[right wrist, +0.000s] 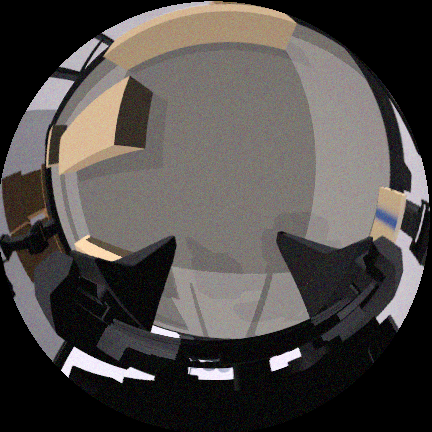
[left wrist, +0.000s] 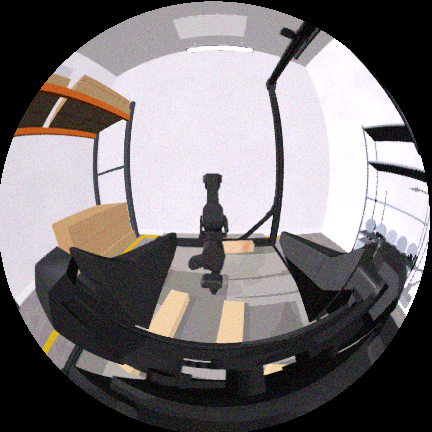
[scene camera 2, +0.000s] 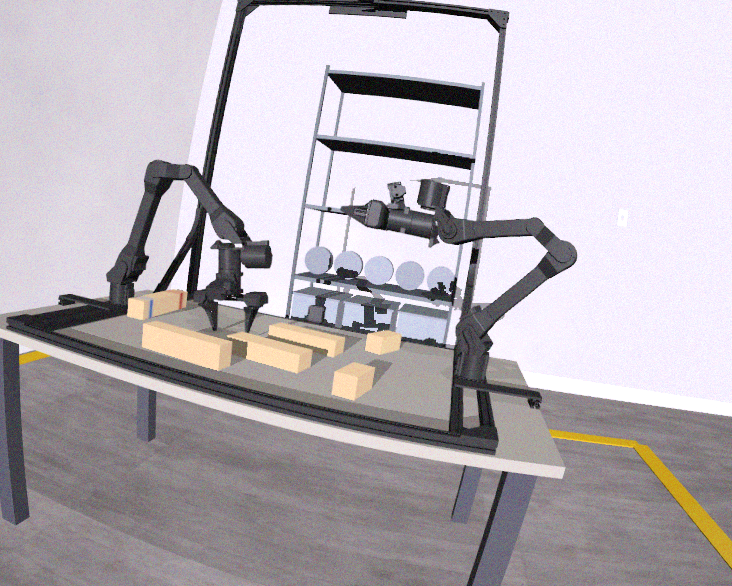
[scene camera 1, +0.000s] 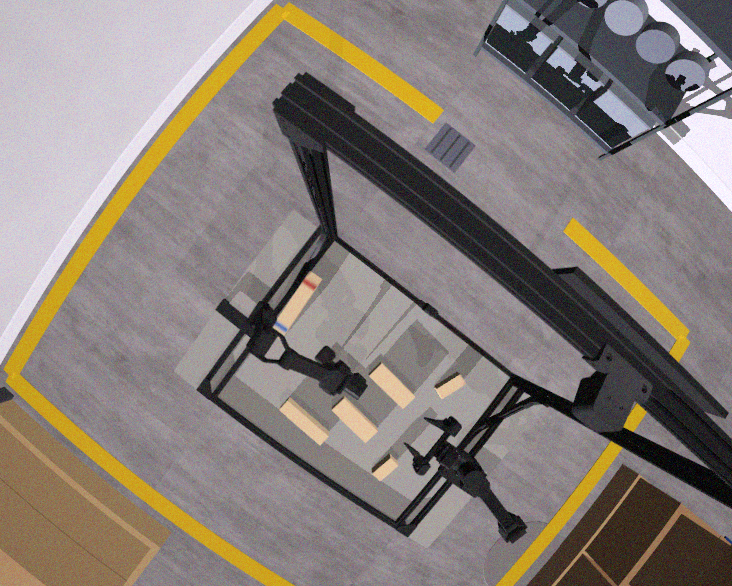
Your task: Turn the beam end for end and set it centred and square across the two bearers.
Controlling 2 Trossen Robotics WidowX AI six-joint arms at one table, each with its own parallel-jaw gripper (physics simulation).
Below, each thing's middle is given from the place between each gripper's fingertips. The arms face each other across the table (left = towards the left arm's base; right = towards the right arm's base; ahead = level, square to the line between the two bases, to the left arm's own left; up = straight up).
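Block with red end [scene camera 2: 142,307]: my right gripper is 2 cm below it, 7 cm past it and 27 cm to the left of it. By its middle, the block with red end is nearer to my right gripper than to my left hand.
My left hand is 32 cm above the block with red end, 5 cm past it and 50 cm to the left of it.
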